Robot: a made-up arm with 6 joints. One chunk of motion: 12 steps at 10 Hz.
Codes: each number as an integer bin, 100 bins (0 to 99) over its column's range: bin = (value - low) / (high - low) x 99, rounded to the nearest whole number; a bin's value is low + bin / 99 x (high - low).
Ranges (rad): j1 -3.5..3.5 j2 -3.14..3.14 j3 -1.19..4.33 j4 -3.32..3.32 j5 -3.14..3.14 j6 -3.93..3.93
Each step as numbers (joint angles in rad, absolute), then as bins.
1 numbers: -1.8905 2.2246 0.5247 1.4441 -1.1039 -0.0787
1 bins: 23 85 31 71 32 49
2 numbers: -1.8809 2.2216 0.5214 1.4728 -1.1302 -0.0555
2 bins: 23 85 31 71 32 49
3 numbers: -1.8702 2.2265 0.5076 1.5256 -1.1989 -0.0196
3 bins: 23 85 30 72 31 49
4 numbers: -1.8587 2.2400 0.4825 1.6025 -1.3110 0.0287
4 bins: 23 85 30 73 29 50
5 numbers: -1.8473 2.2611 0.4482 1.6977 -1.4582 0.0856
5 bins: 23 85 29 75 27 51
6 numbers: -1.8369 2.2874 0.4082 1.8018 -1.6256 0.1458
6 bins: 24 86 29 76 24 51
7 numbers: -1.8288 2.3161 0.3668 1.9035 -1.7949 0.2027
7 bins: 24 86 28 78 21 52
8 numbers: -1.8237 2.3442 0.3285 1.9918 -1.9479 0.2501
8 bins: 24 86 27 79 19 53
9 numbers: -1.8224 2.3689 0.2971 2.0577 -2.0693 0.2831
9 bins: 24 87 27 80 17 53
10 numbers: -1.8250 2.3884 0.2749 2.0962 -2.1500 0.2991
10 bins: 24 87 26 81 16 53
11 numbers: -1.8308 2.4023 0.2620 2.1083 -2.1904 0.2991
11 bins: 24 87 26 81 15 53
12 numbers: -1.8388 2.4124 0.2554 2.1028 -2.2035 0.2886
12 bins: 23 88 26 81 15 53
